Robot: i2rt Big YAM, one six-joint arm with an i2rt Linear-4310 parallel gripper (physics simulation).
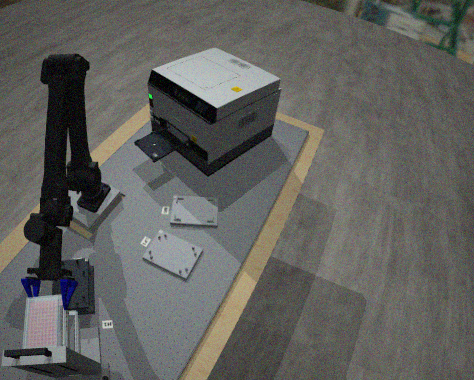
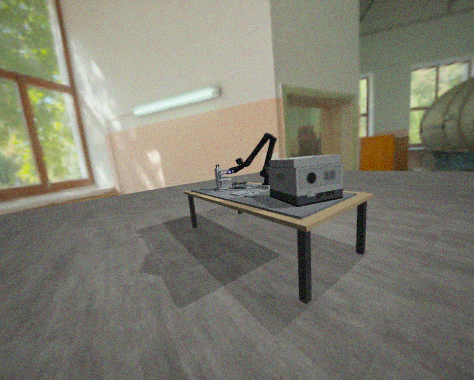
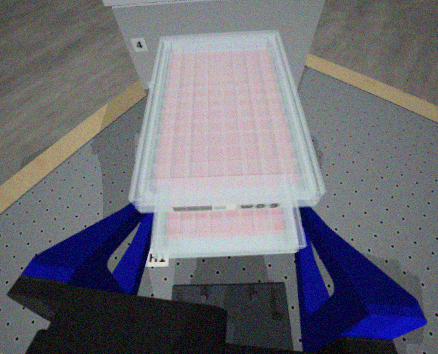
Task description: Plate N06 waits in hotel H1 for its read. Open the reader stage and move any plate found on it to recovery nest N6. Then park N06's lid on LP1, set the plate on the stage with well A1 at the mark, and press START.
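Pixels of known places: gripper, fingertip midpoint: [image 1: 49,309] [image 2: 228,172] [image 3: 226,198]; arm's base, origin of the base link: [image 1: 94,196] [image 2: 268,184].
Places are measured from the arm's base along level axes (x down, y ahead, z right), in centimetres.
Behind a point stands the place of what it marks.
Observation:
The lidded plate with pink wells [image 1: 44,322] @[x -19.4, y 21.2, z 47.4 cm] [image 3: 225,125] @[x -19.4, y 19.0, z 45.8 cm] is level at the hotel's top; its end label is hard to read. My gripper [image 1: 48,300] @[x -14.9, y 18.0, z 43.9 cm] [image 2: 230,171] @[x -14.9, y 18.0, z 43.9 cm] [image 3: 226,198] @[x -14.9, y 18.0, z 43.9 cm] is shut on this plate, with a blue finger at each long side of its near end. Another clear plate [image 3: 225,245] @[x -15.9, y 16.5, z 41.1 cm] with pink wells shows beneath it. The grey hotel [image 1: 82,361] @[x -11.3, y 30.4, z 51.2 cm] [image 3: 220,22] @[x -20.1, y 23.5, z 53.4 cm] stands behind, near the H1 label [image 1: 107,324] @[x 3.8, y 26.2, z 38.4 cm] [image 3: 158,258]. The reader's dark stage [image 1: 156,145] @[x -6.5, y 13.8, z -26.6 cm] is out and shows no plate. START is too small to tell.
The white reader [image 1: 240,125] @[x -13.6, y 42.3, z -41.3 cm] [image 2: 306,180] @[x -12.8, y 46.1, z -65.9 cm] stands at the table's far end. Two flat grey pads [image 1: 195,211] @[x 2.6, y 36.8, z -9.4 cm] [image 1: 173,255] @[x 2.8, y 36.3, z 9.3 cm] lie mid-table with small labels beside them, hard to read. A black nest [image 1: 82,287] @[x -2.2, y 16.2, z 32.4 cm] [image 3: 257,310] @[x -2.2, y 12.1, z 39.2 cm] lies below the gripper, by the hotel.

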